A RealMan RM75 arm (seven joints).
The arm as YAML. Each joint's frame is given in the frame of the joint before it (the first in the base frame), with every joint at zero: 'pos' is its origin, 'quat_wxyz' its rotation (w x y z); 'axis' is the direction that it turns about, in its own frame. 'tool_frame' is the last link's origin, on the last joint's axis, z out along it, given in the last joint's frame.
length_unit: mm
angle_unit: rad
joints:
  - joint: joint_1
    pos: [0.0, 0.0, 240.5]
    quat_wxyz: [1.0, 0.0, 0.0, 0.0]
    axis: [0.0, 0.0, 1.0]
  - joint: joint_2
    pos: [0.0, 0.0, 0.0]
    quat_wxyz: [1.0, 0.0, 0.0, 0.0]
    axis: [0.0, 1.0, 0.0]
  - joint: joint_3
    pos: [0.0, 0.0, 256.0]
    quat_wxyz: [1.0, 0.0, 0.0, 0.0]
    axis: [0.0, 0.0, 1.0]
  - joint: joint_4
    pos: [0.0, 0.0, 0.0]
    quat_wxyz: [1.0, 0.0, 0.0, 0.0]
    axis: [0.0, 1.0, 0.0]
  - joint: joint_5
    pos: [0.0, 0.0, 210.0]
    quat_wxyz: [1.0, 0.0, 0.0, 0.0]
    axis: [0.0, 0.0, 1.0]
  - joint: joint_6
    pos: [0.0, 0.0, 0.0]
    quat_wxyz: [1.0, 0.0, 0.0, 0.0]
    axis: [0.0, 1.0, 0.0]
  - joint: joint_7
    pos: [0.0, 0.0, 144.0]
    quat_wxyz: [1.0, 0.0, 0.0, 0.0]
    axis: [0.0, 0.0, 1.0]
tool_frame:
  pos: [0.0, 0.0, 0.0]
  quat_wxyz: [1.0, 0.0, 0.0, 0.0]
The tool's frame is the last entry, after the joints.
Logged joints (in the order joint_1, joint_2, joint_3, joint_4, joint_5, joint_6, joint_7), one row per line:
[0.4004 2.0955 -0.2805 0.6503 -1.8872 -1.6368 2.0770]
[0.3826 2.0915 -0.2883 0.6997 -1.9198 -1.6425 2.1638]
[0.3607 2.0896 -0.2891 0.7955 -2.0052 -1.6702 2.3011]
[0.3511 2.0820 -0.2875 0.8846 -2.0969 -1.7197 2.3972]
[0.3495 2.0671 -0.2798 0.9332 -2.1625 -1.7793 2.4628]
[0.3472 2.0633 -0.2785 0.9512 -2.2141 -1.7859 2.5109]
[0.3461 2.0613 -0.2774 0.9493 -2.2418 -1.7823 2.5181]
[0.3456 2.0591 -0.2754 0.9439 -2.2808 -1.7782 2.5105]
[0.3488 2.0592 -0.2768 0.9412 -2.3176 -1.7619 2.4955]
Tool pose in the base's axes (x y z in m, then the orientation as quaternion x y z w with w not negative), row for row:
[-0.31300 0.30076 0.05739 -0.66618 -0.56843 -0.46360 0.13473]
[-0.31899 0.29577 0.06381 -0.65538 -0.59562 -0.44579 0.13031]
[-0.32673 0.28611 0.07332 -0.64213 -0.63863 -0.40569 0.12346]
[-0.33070 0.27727 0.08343 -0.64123 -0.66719 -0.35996 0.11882]
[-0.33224 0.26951 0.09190 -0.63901 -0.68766 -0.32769 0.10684]
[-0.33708 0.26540 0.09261 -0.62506 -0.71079 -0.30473 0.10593]
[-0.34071 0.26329 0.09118 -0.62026 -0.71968 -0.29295 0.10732]
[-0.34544 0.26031 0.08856 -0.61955 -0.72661 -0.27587 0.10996]
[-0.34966 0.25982 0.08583 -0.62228 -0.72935 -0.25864 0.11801]
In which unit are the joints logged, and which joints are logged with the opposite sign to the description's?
The joints are logged in radians. Opposite sign: joint_1, joint_2, joint_3, joint_5, joint_6, joint_7.
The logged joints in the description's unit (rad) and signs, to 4 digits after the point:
[-0.4004 -2.0955 0.2805 0.6503 1.8872 1.6368 -2.0770]
[-0.3826 -2.0915 0.2883 0.6997 1.9198 1.6425 -2.1638]
[-0.3607 -2.0896 0.2891 0.7955 2.0052 1.6702 -2.3011]
[-0.3511 -2.0820 0.2875 0.8846 2.0969 1.7197 -2.3972]
[-0.3495 -2.0671 0.2798 0.9332 2.1625 1.7793 -2.4628]
[-0.3472 -2.0633 0.2785 0.9512 2.2141 1.7859 -2.5109]
[-0.3461 -2.0613 0.2774 0.9493 2.2418 1.7823 -2.5181]
[-0.3456 -2.0591 0.2754 0.9439 2.2808 1.7782 -2.5105]
[-0.3488 -2.0592 0.2768 0.9412 2.3176 1.7619 -2.4955]

